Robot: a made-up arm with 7 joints.
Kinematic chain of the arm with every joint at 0, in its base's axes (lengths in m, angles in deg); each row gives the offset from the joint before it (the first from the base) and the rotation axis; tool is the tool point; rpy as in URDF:
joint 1: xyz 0 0 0.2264 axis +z
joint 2: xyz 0 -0.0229 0.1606 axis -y
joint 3: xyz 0 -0.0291 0.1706 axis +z
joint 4: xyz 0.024 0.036 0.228 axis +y
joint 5: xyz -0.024 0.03 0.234 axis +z
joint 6: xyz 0 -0.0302 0.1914 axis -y
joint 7: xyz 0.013 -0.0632 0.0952 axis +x
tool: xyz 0 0 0 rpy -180 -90 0
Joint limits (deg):
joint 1: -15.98..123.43
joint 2: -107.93..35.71
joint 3: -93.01..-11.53
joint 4: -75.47..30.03
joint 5: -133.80..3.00
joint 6: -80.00..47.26
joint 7: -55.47..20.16
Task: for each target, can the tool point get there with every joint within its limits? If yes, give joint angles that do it. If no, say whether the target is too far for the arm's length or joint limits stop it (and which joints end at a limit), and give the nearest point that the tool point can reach.
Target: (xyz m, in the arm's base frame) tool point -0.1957 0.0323 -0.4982
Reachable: no: joint limits stop it (at a limit: joint 1, joint 2, joint 3, joint 4, joint 5, joint 6) | nearest point -0.5581 0.1011 0.0507 | short by 0.661 m
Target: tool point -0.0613 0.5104 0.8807
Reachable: yes | joints 65.06 -75.03 -37.91 -61.23 -56.36 19.81 -42.86
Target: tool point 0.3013 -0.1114 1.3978
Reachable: no: too far | nearest point 0.2684 -0.0992 1.2874 | short by 0.116 m
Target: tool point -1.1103 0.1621 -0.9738
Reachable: no: too far | nearest point -0.5988 0.3336 -0.0130 | short by 1.102 m
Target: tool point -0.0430 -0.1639 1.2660
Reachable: yes | joints 84.84 6.37 -67.14 -6.20 -55.92 -27.27 -28.91
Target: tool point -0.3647 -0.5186 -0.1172
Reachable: no: joint limits stop it (at a limit: joint 2, joint 3, joint 4) | nearest point -0.3449 -0.4904 0.4272 | short by 0.545 m
